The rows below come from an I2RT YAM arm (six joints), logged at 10 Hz.
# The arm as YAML. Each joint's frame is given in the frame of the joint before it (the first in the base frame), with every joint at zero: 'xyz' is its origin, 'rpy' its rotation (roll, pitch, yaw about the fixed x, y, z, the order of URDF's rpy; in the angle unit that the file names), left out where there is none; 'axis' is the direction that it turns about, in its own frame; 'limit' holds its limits. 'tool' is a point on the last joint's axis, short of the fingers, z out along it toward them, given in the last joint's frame.
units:
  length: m
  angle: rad
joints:
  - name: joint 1
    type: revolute
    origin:
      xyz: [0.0, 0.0, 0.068]
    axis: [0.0, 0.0, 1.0]
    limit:
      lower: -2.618
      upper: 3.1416
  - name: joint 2
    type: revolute
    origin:
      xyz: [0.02, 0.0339, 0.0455]
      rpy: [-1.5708, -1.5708, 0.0]
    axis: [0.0, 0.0, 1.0]
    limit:
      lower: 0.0
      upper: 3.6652
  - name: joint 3
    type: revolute
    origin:
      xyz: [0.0, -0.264, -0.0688]
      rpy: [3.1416, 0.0, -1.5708]
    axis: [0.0, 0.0, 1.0]
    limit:
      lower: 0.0
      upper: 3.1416
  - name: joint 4
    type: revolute
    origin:
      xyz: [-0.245, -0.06, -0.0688]
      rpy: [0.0, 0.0, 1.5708]
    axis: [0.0, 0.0, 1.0]
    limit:
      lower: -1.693
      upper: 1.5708
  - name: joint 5
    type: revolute
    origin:
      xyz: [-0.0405, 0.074, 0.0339]
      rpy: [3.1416, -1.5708, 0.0]
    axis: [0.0, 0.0, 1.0]
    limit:
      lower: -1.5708
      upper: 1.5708
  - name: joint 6
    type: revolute
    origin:
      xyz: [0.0, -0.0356, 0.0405]
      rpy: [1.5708, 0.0, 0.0]
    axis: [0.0, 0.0, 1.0]
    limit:
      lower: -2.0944
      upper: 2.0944
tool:
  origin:
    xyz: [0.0, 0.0, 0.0]
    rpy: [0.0, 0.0, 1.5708]
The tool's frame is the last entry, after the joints.
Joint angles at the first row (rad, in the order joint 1, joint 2, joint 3, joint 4, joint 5, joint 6):
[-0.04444 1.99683 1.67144 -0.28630 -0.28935 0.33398]
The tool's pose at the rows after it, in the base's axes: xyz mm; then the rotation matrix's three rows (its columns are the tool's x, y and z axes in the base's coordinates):
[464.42, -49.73, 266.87], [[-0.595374, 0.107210, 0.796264], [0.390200, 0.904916, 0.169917], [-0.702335, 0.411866, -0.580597]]
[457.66, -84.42, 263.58], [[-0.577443, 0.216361, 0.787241], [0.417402, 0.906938, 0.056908], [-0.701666, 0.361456, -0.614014]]
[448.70, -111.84, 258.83], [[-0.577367, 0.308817, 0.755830], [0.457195, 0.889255, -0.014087], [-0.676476, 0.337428, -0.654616]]
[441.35, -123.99, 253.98], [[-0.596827, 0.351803, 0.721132], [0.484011, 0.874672, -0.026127], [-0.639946, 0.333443, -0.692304]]
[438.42, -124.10, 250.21], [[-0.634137, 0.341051, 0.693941], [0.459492, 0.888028, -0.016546], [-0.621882, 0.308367, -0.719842]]
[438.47, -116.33, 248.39], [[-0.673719, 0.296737, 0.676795], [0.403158, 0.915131, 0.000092], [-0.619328, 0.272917, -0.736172]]
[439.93, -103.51, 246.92], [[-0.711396, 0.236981, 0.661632], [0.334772, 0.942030, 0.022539], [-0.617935, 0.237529, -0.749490]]
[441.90, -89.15, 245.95], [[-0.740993, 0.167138, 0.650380], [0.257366, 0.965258, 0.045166], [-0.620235, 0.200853, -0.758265]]
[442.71, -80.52, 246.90], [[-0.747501, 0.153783, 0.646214], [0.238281, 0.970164, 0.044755], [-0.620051, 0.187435, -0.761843]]
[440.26, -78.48, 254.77], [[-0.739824, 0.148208, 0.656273], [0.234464, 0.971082, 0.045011], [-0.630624, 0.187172, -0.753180]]
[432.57, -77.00, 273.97], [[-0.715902, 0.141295, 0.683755], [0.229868, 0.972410, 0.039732], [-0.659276, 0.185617, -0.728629]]
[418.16, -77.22, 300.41], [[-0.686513, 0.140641, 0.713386], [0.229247, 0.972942, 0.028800], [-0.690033, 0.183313, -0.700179]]
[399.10, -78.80, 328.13], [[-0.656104, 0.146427, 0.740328], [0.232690, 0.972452, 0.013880], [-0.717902, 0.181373, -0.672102]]
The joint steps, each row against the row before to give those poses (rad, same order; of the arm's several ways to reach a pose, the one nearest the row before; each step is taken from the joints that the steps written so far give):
[-0.08278 0.00075 -0.00003 -0.03470 0.01640 -0.00458]
[-0.07134 0.00040 -0.00035 -0.03130 0.06028 -0.02250]
[-0.05952 0.00152 0.00000 -0.04730 0.03241 -0.00268]
[-0.02975 0.00000 -0.00268 -0.04998 -0.00037 0.00000]
[-0.00229 0.00192 0.00003 -0.03892 -0.00306 -0.03776]
[0.01642 -0.00002 -0.00004 -0.02476 -0.00037 -0.05531]
[0.02823 0.00000 0.00000 -0.02061 0.00038 -0.05608]
[0.03203 0.00002 0.00001 -0.01372 0.00076 -0.05875]
[0.02023 -0.00306 0.00039 -0.00613 0.01412 -0.00457]
[0.00343 -0.01791 0.00193 -0.00610 0.00000 0.00038]
[0.00001 -0.04692 -0.00002 -0.00914 0.00000 0.00000]
[-0.00687 -0.06906 0.00000 -0.02709 0.00038 0.00000]
[-0.01297 -0.07744 -0.00001 -0.03777 0.00001 0.00039]

